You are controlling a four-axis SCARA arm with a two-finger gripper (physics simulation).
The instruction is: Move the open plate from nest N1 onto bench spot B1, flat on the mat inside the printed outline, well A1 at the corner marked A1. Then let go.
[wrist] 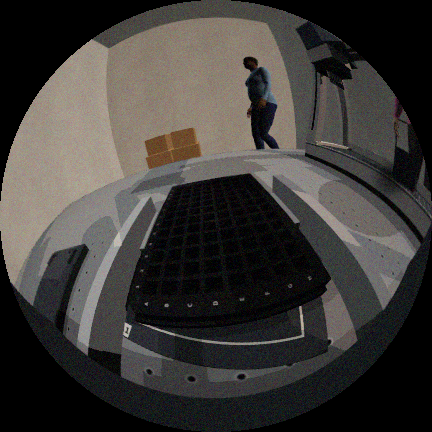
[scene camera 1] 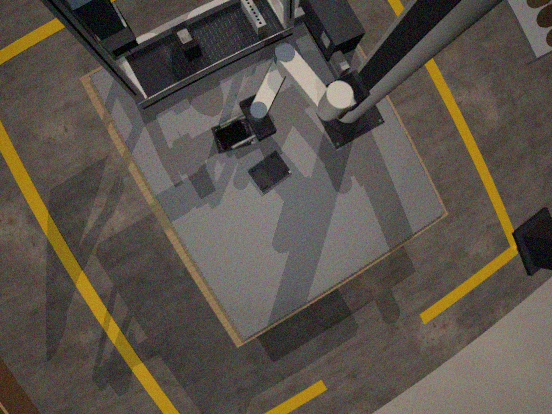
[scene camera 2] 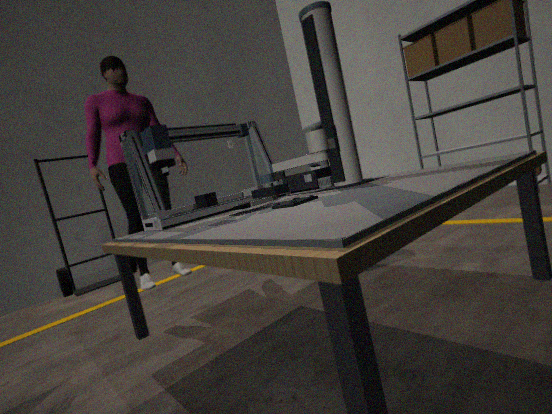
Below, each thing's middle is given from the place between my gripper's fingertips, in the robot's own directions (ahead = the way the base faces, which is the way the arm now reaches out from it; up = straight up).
Labels:
Right now the black well plate (wrist: 222, 251) is 3 cm behind my hand.

